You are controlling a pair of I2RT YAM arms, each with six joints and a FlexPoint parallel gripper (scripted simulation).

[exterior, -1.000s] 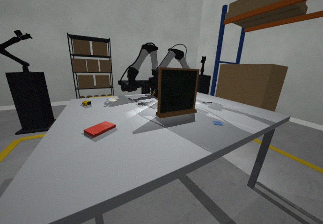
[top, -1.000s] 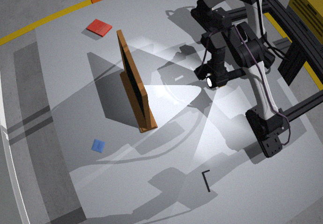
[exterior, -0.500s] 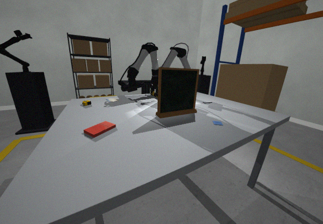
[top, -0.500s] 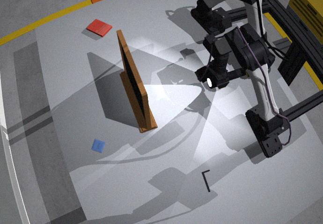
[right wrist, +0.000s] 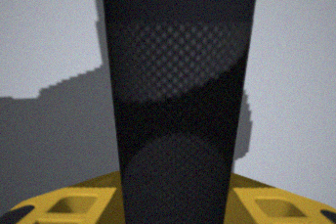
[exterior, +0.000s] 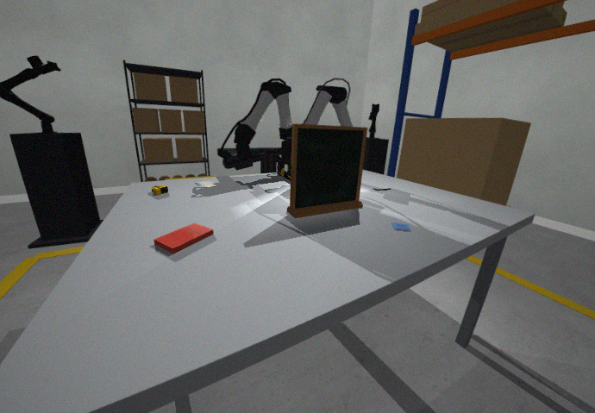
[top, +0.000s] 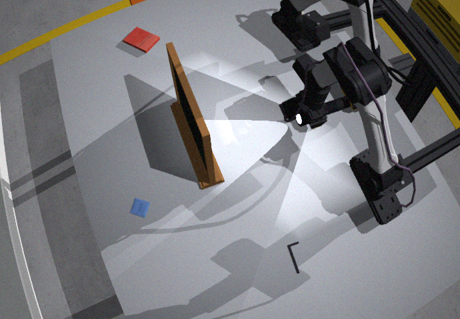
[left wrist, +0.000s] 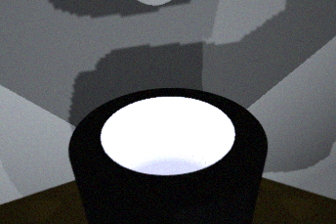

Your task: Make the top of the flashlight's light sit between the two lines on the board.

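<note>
Right now my left hand is 90 mm past the black flashlight. The rest, counted from my left hand: black hex key: 190 mm ahead, 380 mm to the left, 30 mm below; then board: 350 mm ahead, 30 mm to the right, 130 mm above; then yellow tape measure: 30 mm behind, 660 mm to the right, 10 mm below.
The black flashlight lies 80 mm ahead of my right hand. The rest, counted from my right hand: black hex key: 390 mm to the left, 360 mm ahead, 20 mm below; board: 520 mm ahead, 130 mm above, 20 mm to the right; yellow tape measure: 650 mm to the right, 130 mm ahead, 10 mm below.
</note>
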